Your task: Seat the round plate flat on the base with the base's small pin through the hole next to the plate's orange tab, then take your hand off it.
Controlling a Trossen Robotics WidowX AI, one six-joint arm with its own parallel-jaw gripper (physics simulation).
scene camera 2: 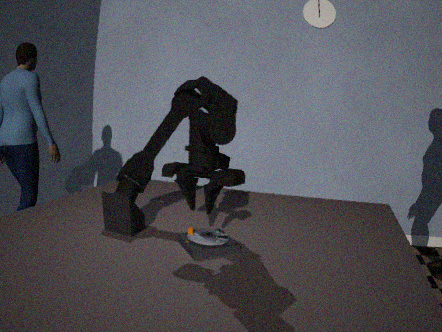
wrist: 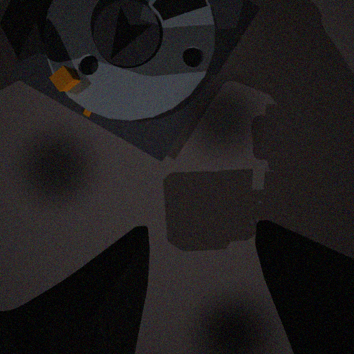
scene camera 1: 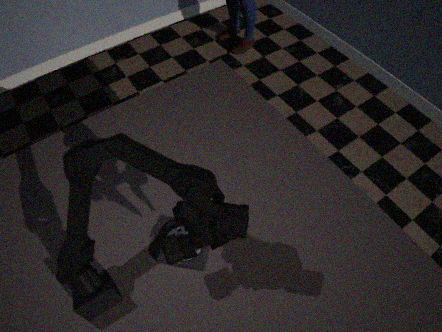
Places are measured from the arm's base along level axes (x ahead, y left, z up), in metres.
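Where they show: gripper, between the fingertips: (scene camera 2: 200,211) (scene camera 1: 204,251); arm's base, origin of its link: (scene camera 2: 122,202) (scene camera 1: 90,291).
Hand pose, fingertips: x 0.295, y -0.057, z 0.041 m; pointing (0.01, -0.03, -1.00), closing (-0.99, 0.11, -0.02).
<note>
Things, the pixels of their top centre, and the offset from my fingertips. Level surfaces: height alone.
- round pale plate, centre of its top: (scene camera 2: 208,228) (scene camera 1: 183,239) dx -0.024, dy +0.086, dz -0.072 m
- dark square base, centre of its top: (scene camera 2: 208,234) (scene camera 1: 183,241) dx -0.025, dy +0.086, dz -0.089 m
- table, height of its surface: dz -0.127 m
The round pale plate (scene camera 1: 199,251) (scene camera 2: 207,239) (wrist: 140,97) lies about level on the dark square base (scene camera 2: 200,251) (wrist: 161,145). Its orange tab (scene camera 2: 190,230) (wrist: 65,79) stands at the rim. A small orange mark (wrist: 87,113) on the base lies beside the rim, a little around from the tab. The hole next to the tab looks dark; I cannot tell whether the pin is in it. My gripper (scene camera 2: 201,210) (wrist: 202,234) is open partway and empty. It hangs above the plate, apart from it, and in scene camera 1 the arm hides much of the plate.
The arm's mount (scene camera 1: 97,295) (scene camera 2: 122,215) stands on the table (scene camera 1: 300,210) (scene camera 2: 75,280), left of the base. Arm shadows fall across the base and the table. A person in a blue top (scene camera 2: 20,110) stands beyond the table.
</note>
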